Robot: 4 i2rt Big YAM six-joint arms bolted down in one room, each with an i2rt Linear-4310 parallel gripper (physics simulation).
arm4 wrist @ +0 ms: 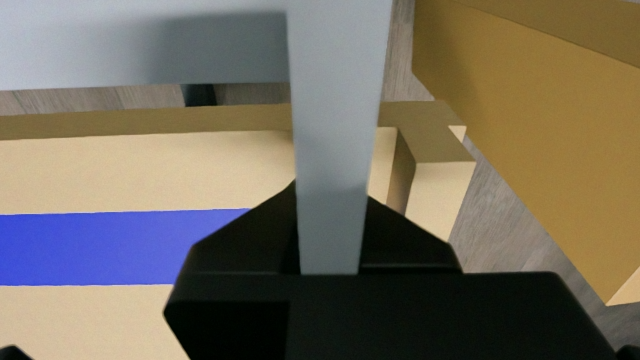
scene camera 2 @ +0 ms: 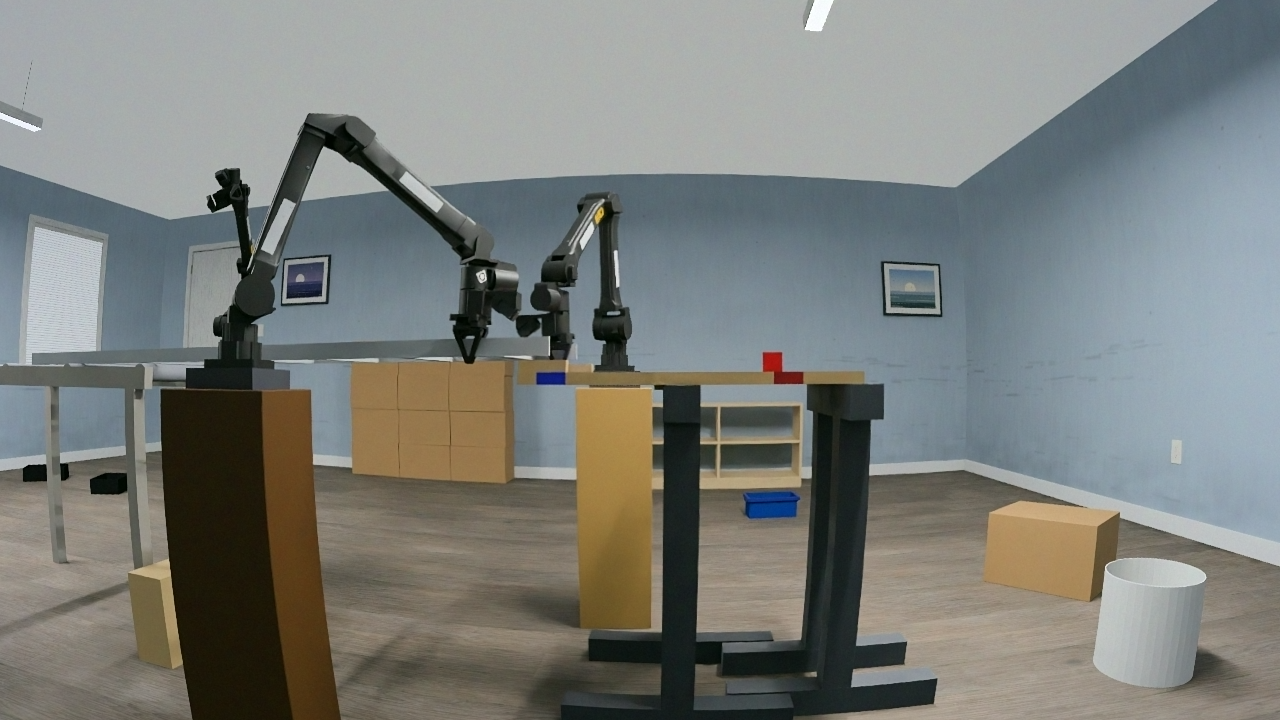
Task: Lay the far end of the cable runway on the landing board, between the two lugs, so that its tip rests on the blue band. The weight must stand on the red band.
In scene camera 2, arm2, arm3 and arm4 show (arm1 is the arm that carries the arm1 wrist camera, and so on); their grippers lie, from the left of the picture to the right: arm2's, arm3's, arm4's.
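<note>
The grey cable runway [arm4 wrist: 335, 125] [scene camera 2: 393, 349] has its far end over the landing board [arm4 wrist: 150, 170] [scene camera 2: 698, 377]. Its rail runs inboard of a lug [arm4 wrist: 440, 195] in the wrist view. Whether its tip touches the board is hidden. The blue band [arm4 wrist: 100, 250] [scene camera 2: 550, 377] shows beside the rail. The red weight [scene camera 2: 772, 360] stands upright at the red band [scene camera 2: 788, 377]. Arm4's gripper [arm4 wrist: 330, 235] [scene camera 2: 561, 347] is shut on the rail near the tip. Arm3's gripper [scene camera 2: 469, 351] is shut on the runway further left. Arm2's gripper [scene camera 2: 214, 198] is raised, away from the runway; its fingers are too small to judge. Arm1 does not show.
Dark trestle legs [scene camera 2: 680, 537] carry the board. A tan pedestal [arm4 wrist: 540, 125] [scene camera 2: 614, 510] stands under arm4, close to the board. A brown pedestal [scene camera 2: 214, 537] carries arm3. A metal stand [scene camera 2: 136, 474] is at the left, under the runway's near part.
</note>
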